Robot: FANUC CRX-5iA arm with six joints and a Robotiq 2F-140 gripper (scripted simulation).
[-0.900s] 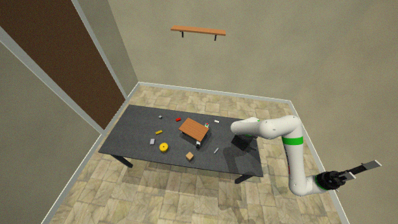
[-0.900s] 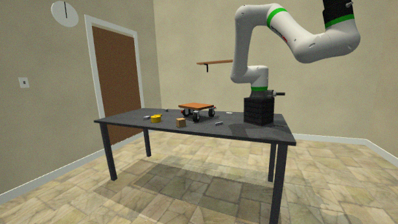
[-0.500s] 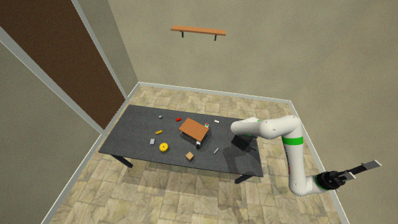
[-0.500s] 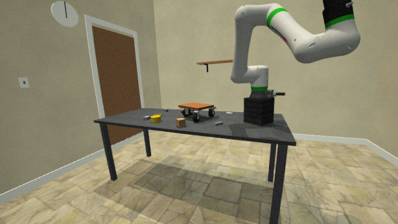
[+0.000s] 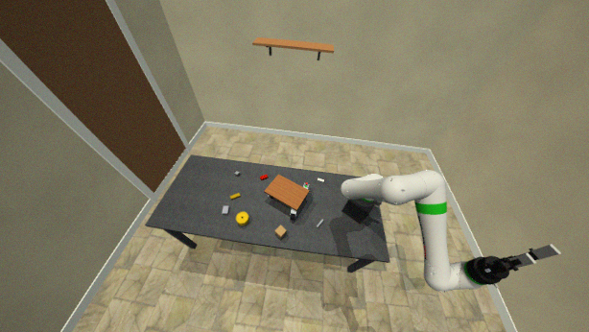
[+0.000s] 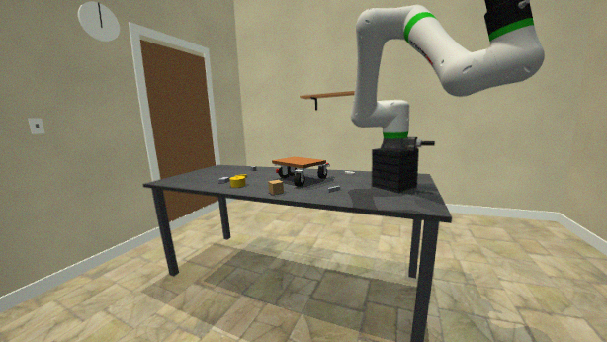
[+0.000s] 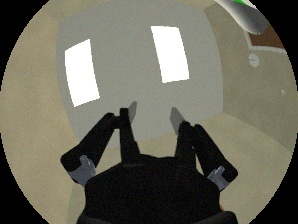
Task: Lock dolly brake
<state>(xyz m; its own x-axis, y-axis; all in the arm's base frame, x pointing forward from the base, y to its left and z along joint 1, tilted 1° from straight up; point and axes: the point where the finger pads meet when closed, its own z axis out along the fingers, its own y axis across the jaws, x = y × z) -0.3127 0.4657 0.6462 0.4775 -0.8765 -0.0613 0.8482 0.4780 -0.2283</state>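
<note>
My hand is 76 cm short of the caster brake pedal, 76 cm above it and 53 cm to the left of it. The rest, counted from my hand: white piece 84 cm below, 68 cm to the right, 65 cm ahead; then tan cube 83 cm ahead, 82 cm below, 11 cm to the right; then red block 115 cm ahead, 83 cm below, 54 cm to the right.
</note>
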